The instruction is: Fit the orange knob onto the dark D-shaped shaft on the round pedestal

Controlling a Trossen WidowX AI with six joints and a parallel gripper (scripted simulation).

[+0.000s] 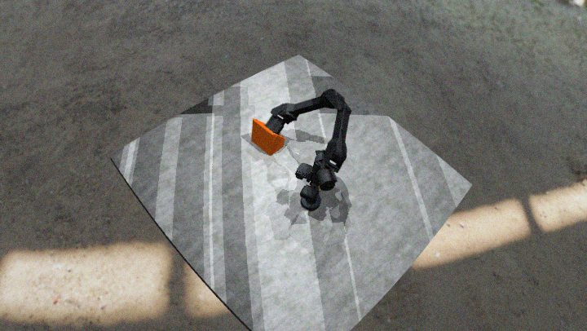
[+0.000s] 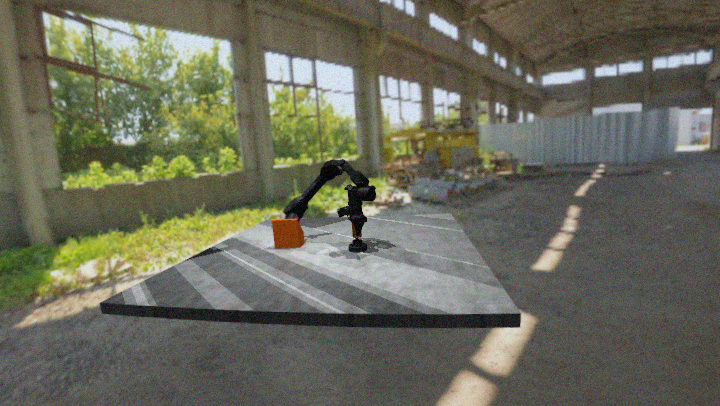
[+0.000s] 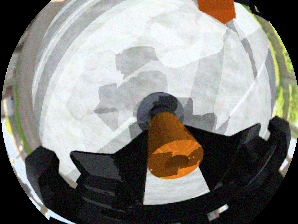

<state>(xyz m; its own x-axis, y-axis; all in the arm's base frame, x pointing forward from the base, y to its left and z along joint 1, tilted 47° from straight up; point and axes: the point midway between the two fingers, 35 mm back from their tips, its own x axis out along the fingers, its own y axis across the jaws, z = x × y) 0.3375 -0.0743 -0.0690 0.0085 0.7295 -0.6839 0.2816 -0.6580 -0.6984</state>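
The orange knob lies 20 mm above my gripper tip. Round my gripper tip: dark round pedestal: 40 mm below.
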